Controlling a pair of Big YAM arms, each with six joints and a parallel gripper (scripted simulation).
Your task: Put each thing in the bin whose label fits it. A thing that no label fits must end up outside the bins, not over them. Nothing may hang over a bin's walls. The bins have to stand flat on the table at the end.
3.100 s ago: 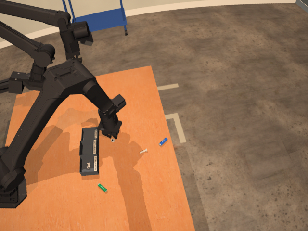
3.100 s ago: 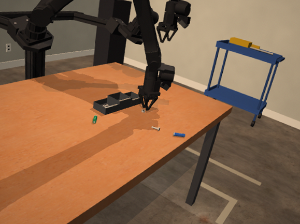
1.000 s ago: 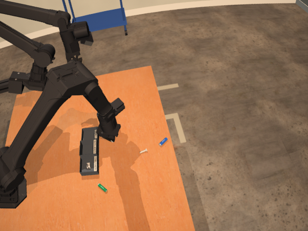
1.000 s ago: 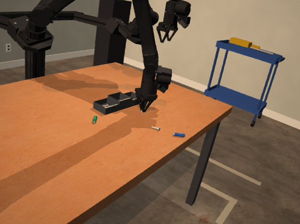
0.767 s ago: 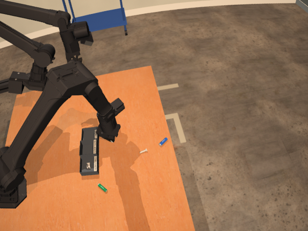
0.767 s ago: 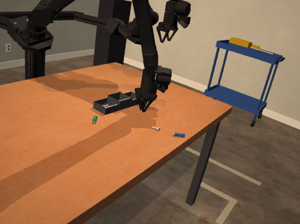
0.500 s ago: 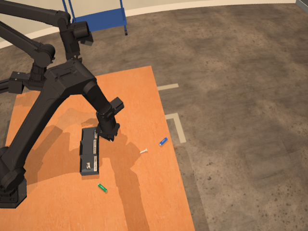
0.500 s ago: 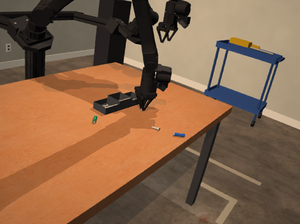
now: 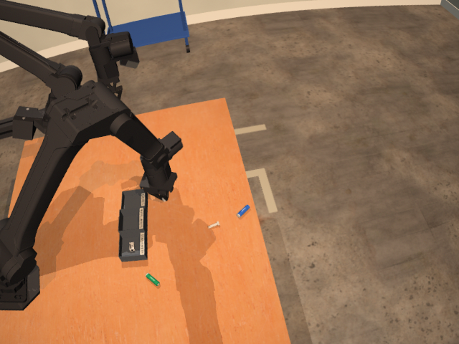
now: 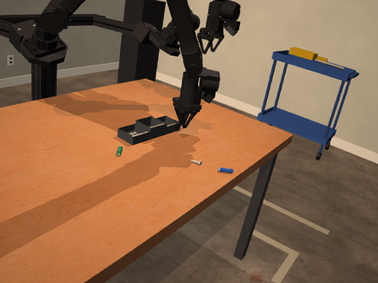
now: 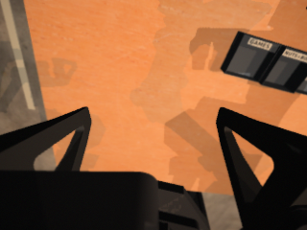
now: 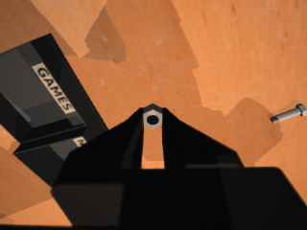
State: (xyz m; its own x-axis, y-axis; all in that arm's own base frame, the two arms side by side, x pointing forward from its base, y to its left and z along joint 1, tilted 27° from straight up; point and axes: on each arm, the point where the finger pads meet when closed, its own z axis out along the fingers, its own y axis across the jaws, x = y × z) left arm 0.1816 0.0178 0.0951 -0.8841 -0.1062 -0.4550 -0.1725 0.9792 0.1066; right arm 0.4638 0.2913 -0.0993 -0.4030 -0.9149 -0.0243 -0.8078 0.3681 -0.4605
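My right hand is 140 mm to the left of the pencil sharpener, 110 mm past it and 50 mm above it. The rest, counted from my right hand: bolt (150 mm ahead, 70 mm to the right, 60 mm below); then nut (10 mm below); then blue battery (240 mm ahead, 60 mm below, 40 mm to the right).
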